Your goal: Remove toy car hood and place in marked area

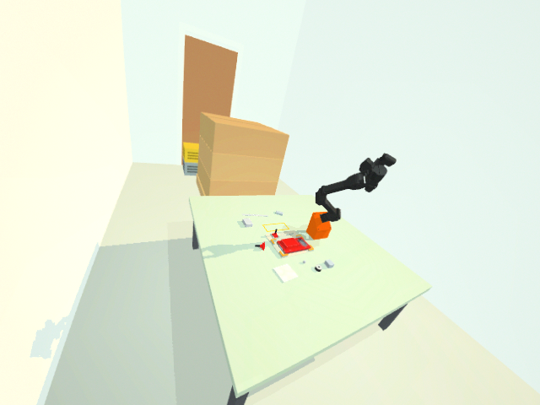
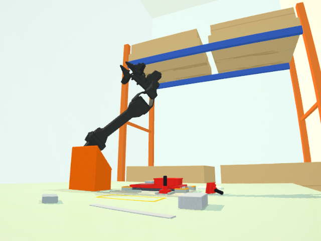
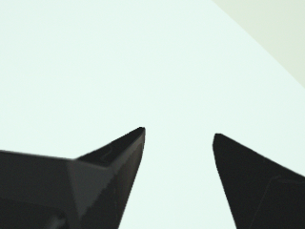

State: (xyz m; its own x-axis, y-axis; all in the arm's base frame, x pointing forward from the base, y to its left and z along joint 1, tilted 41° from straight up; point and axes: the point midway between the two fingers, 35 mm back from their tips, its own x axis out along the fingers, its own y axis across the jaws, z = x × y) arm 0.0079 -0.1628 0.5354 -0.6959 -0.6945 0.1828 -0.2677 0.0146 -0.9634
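The red hood is 63 cm below my gripper tip, 31 cm ahead of it and 15 cm to the right of it. The rest, counted from my gripper tip: black-and-white wheel (66 cm below, 24 cm ahead, 7 cm to the left); thin grey strip (67 cm below, 55 cm to the right, 34 cm ahead); grey block (66 cm below, 54 cm to the right, 12 cm ahead).
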